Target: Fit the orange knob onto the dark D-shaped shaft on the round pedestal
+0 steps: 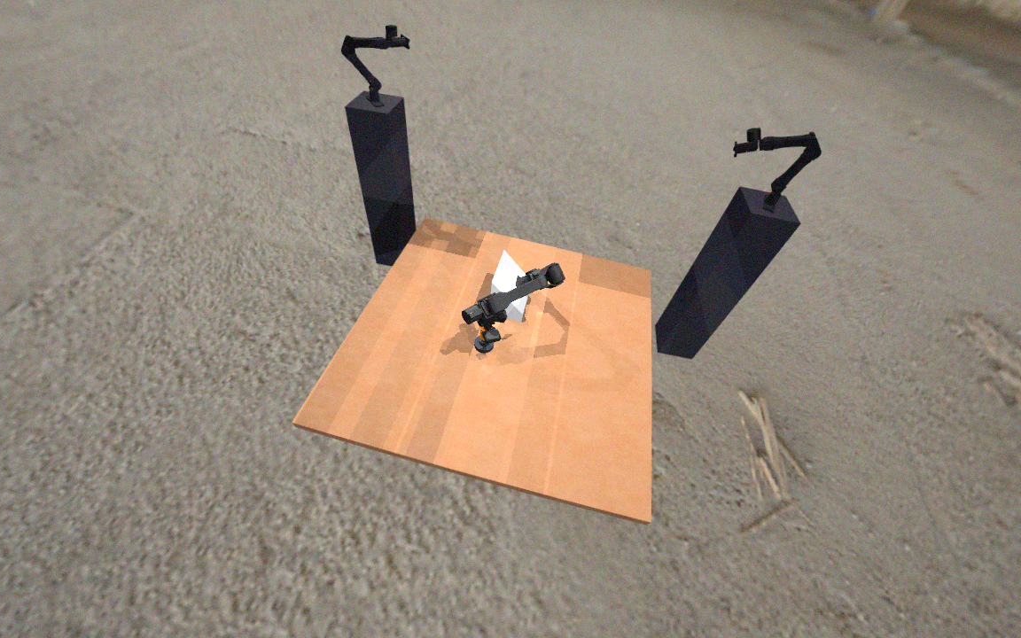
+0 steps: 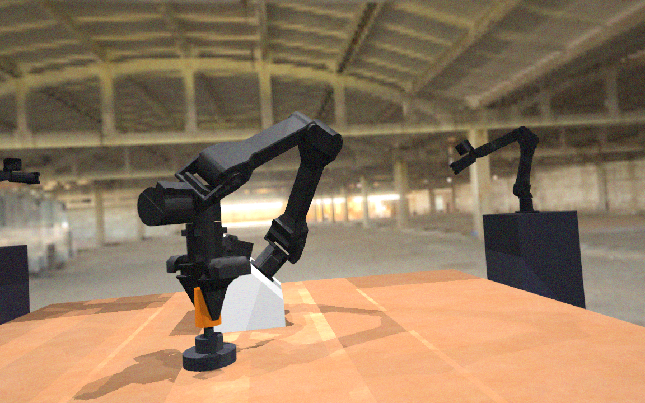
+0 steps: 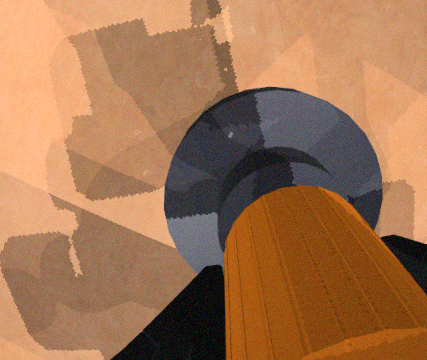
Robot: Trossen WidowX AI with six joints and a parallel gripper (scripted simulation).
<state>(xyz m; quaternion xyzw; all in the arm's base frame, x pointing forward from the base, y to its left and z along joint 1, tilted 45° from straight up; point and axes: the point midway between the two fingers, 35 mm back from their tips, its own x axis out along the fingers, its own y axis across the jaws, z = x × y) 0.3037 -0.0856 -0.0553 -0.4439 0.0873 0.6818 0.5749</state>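
Now: gripper tip 2 cm below the knob. From my gripper tip the other things lie so: pedestal 4 cm below.
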